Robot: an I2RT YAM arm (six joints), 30 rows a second.
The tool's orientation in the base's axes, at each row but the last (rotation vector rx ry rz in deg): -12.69 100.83 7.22; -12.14 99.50 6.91; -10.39 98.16 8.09; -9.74 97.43 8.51; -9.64 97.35 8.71; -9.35 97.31 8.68; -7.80 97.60 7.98
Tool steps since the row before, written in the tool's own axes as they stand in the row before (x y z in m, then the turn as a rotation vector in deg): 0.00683 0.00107 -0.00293 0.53 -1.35 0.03; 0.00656 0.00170 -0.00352 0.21 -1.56 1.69; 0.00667 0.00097 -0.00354 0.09 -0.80 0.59; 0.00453 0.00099 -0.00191 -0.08 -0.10 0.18; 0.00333 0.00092 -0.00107 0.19 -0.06 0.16; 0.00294 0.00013 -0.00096 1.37 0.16 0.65; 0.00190 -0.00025 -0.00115 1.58 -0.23 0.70
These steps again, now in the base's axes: -0.00432 -0.00010 -0.00614 0.22 -1.35 -0.47; -0.00483 0.00048 -0.00590 1.92 -1.20 -0.44; -0.00459 -0.00001 -0.00608 0.72 -0.67 -0.17; -0.00265 0.00047 -0.00423 0.21 -0.06 0.05; -0.00166 0.00061 -0.00315 0.14 -0.03 -0.21; -0.00134 -0.00012 -0.00279 0.42 0.26 -1.44; -0.00134 -0.00046 -0.00173 0.51 -0.12 -1.66
